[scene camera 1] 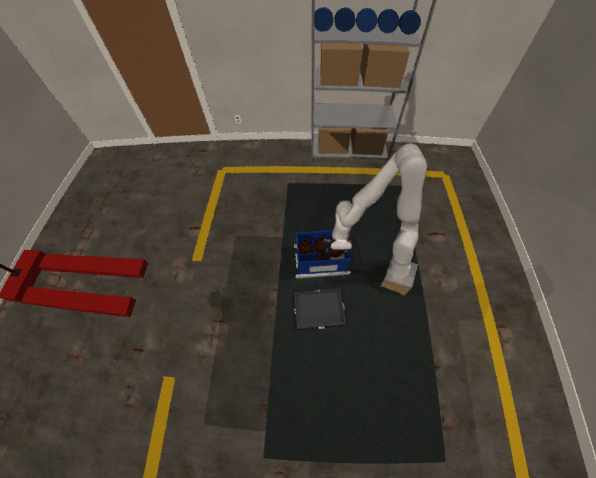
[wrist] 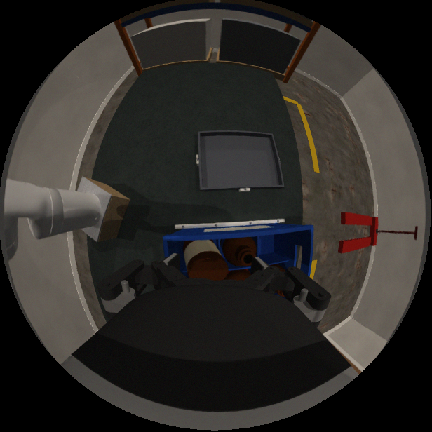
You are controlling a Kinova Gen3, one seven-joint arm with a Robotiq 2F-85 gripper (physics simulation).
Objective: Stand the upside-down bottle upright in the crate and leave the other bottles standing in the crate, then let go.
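Seen in the pictures: gripper, between the fingertips: (scene camera 1: 335, 251); arm's base, origin of its link: (scene camera 1: 398, 271).
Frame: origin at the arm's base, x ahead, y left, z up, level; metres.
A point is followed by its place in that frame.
The blue crate (scene camera 1: 304, 267) @[z 0.006, x 0.507, y 0.015 m] (wrist: 172, 236) stands on the dark mat. The upside-down bottle (scene camera 1: 336, 253) @[z 0.054, x 0.343, y -0.056 m] (wrist: 201, 248), brown with a cream label, is in the crate's compartment nearest the robot base, its flat brown bottom facing up and tilted. A neck-up brown bottle (scene camera 1: 322, 257) @[z 0.041, x 0.415, y -0.034 m] (wrist: 239, 250) stands in the neighbouring compartment. Other brown bottles (scene camera 1: 305, 246) @[z 0.024, x 0.511, y -0.103 m] stand further back in the crate, partly hidden by the gripper in the wrist view. My gripper (wrist: 215, 264) is open and empty above the crate, its fingertips spread on either side of the upside-down bottle in the wrist view. Their exact height is unclear.
A shallow grey tray (scene camera 1: 320, 309) @[z -0.105, x 0.408, y 0.205 m] (wrist: 240, 162) lies on the mat (scene camera 1: 355, 390) @[z -0.111, x 0.216, y 0.595 m] (wrist: 150, 125) in front of the crate. The arm's base block (scene camera 1: 396, 287) @[z -0.053, x 0.004, y 0.073 m] (wrist: 116, 212) stands beside the crate. A red pallet jack (scene camera 1: 80, 300) (wrist: 357, 245) is farther off on the floor.
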